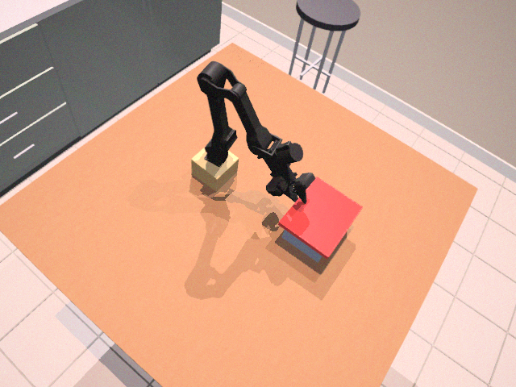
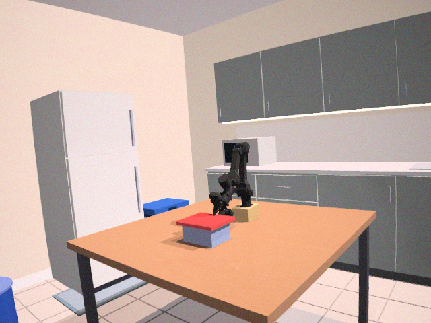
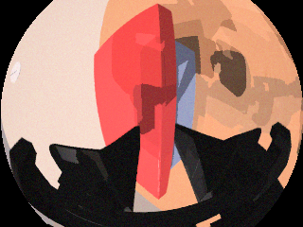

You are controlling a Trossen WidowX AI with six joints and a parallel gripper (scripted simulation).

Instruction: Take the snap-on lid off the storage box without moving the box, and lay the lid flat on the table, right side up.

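Right now my gripper tip is 80 mm short of the red lid and 10 mm to the left of it. The rest, counted from my gripper tip: storage box 80 mm ahead, 10 mm to the right, 50 mm below.
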